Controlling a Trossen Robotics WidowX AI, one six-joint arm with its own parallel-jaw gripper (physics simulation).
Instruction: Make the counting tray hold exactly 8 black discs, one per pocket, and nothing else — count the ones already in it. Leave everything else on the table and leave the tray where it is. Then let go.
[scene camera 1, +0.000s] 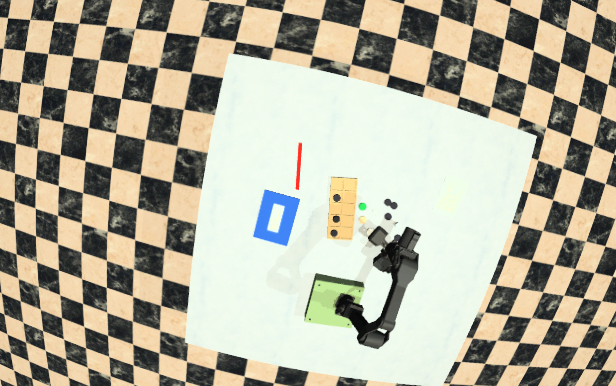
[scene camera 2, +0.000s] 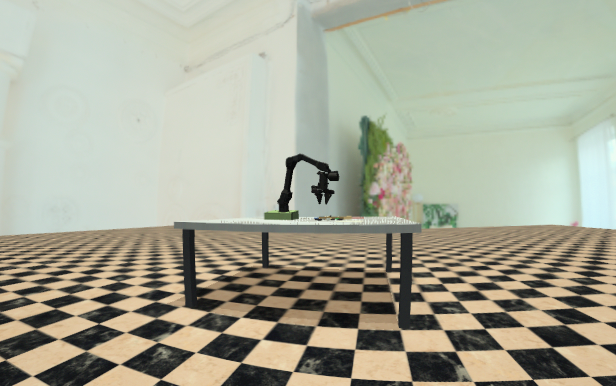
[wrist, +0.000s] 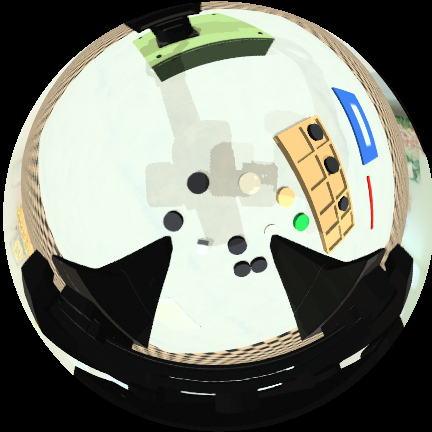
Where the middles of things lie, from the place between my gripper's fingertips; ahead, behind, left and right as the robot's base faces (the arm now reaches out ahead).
The tan counting tray (scene camera 1: 346, 187) is 30 mm ahead of my hand, 190 mm to the left of it and 100 mm below it.
